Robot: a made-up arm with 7 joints.
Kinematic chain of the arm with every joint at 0, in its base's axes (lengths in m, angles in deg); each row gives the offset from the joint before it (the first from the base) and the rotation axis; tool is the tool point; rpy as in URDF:
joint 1: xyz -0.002 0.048 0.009 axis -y
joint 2: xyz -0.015 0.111 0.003 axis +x
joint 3: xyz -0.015 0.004 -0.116 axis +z
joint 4: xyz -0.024 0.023 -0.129 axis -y
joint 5: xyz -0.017 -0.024 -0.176 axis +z
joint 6: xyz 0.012 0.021 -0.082 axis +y
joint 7: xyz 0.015 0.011 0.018 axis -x
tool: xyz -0.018 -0.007 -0.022 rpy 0 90 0
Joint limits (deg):
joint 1: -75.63..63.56
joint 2: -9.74..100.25
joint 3: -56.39..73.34
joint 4: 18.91..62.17
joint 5: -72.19..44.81
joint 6: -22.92..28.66
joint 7: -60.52..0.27
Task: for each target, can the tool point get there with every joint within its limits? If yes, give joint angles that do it. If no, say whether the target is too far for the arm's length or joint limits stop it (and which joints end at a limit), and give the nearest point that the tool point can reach.
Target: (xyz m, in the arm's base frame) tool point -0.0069 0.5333 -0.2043
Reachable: yes | joints -48.40 70.87 -9.20 49.92 -59.00 4.36 -20.13
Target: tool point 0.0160 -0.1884 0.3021
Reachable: no: joint limits stop it (at a limit: joint 1, joint 2, joint 4, joint 5, joint 6, joint 7) | nearest point 0.3155 -0.0590 -0.0286 | short by 0.465 m
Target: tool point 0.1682 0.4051 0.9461
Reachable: no: too far | nearest point 0.0480 0.4650 0.2844 | short by 0.675 m
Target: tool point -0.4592 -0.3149 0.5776
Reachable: no: too far | nearest point -0.4983 0.1060 -0.0530 | short by 0.759 m
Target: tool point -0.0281 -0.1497 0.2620
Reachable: no: joint limits stop it (at a limit: joint 1, joint 2, joint 4, joint 5, joint 6, joint 7) | nearest point 0.3106 -0.0657 -0.0359 | short by 0.459 m
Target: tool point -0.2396 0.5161 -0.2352
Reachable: yes | joints -46.76 38.94 16.87 24.03 19.85 16.45 -46.15
